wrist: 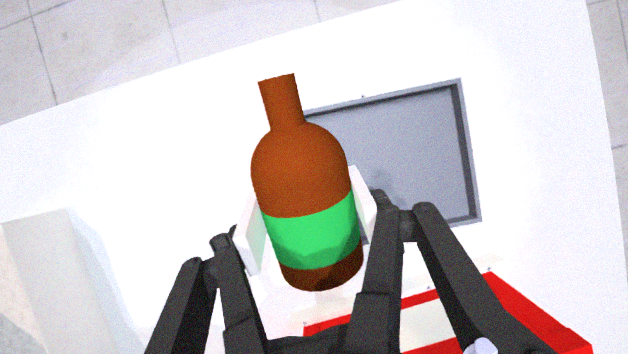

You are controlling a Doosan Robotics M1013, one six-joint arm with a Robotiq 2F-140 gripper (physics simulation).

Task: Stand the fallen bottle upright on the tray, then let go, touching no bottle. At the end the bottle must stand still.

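Places are measured from the arm's base along level axes (x ahead, y left, z up), in centimetres.
Where they show: gripper, fingertip midpoint: (306, 193).
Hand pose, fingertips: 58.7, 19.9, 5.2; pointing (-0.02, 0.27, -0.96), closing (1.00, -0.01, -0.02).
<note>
Each offset is from my fingertips to the centre of the thing, as dx, dy, dz. "*": to the spot under its first point. Level surfaces: height alone.
A brown bottle @(+0.1, +1.4, +1.6) (300, 170) with a green label band is in the middle of the wrist view, its neck pointing to the top of the view and its base toward the gripper's palm. My gripper (306, 193) is shut on the bottle, with one white pad on each side of the green band. The grey tray @(* +20.6, -1.7, -13.5) (467, 150) with a raised dark rim lies beyond the bottle, to the right of its neck. The bottle hides the tray's left part. How far the bottle is above the surface cannot be told.
A white table top @(dz -15.9) (165, 150) surrounds the tray. A red object with cream panels @(* +20.3, -18.7, -3.9) (540, 310) is at the lower right, partly behind the gripper's fingers. A pale grey block-like shape (50, 270) is at the lower left. Tiled floor (110, 45) shows past the table's far edge.
</note>
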